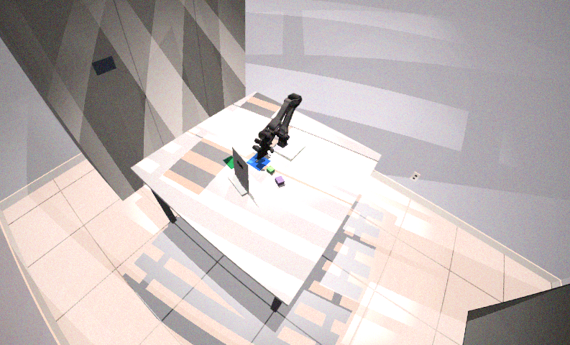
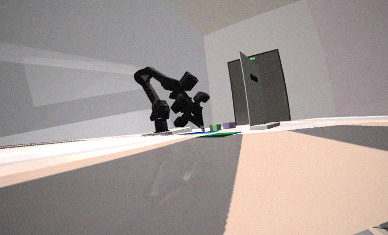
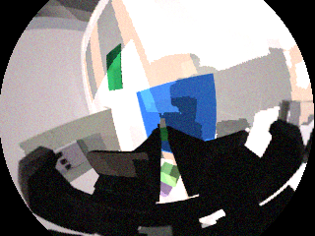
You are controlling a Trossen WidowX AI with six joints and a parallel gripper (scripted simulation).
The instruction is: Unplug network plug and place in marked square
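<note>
My gripper tip is now 20 mm above the blue square. From my gripper tip the other things lie so: purple block 220 mm to the left, 10 mm below, 10 mm ahead; green block 120 mm to the left, 10 mm below, 10 mm behind; network plug right at my gripper tip.
</note>
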